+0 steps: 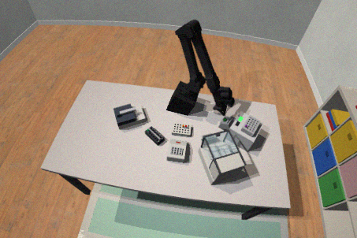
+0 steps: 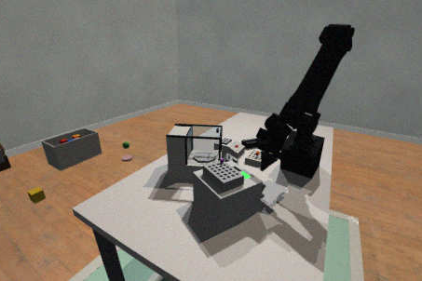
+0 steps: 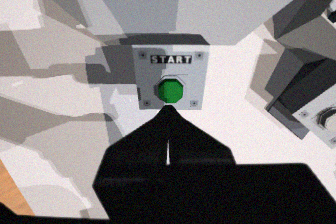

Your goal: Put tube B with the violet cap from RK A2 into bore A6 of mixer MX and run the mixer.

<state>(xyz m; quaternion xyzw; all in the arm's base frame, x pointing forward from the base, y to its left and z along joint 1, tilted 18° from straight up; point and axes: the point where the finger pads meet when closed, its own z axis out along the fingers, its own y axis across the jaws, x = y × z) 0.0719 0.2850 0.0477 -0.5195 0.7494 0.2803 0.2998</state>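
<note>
Now: the green start key 4 cm below my hand, 2 cm to the left of it and 1 cm ahead of it. Round my hand: mixer block: 19 cm to the left, 6 cm ahead, 4 cm above; tube B: 15 cm to the left, 10 cm ahead, 4 cm above; print key: 17 cm ahead, 7 cm to the right, 4 cm below.
</note>
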